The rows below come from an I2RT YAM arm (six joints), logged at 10 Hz.
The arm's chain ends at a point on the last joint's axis. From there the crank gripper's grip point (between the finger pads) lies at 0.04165 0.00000 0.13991 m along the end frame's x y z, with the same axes.
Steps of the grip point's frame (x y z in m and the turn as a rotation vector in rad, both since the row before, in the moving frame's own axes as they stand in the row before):
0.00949 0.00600 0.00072 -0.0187 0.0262 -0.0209
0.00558 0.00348 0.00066 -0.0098 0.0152 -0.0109
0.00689 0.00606 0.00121 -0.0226 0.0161 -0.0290
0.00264 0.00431 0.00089 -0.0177 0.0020 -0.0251
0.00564 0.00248 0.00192 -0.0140 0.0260 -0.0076
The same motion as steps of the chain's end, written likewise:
0.00582 0.00430 0.00188 -0.0187 0.0262 -0.0209
0.00345 0.00258 0.00131 -0.0098 0.0152 -0.0109
0.00462 0.00415 0.00192 -0.0226 0.0161 -0.0290
0.00234 0.00288 0.00099 -0.0177 0.0020 -0.0251
0.00201 0.00086 0.00306 -0.0140 0.0260 -0.0076

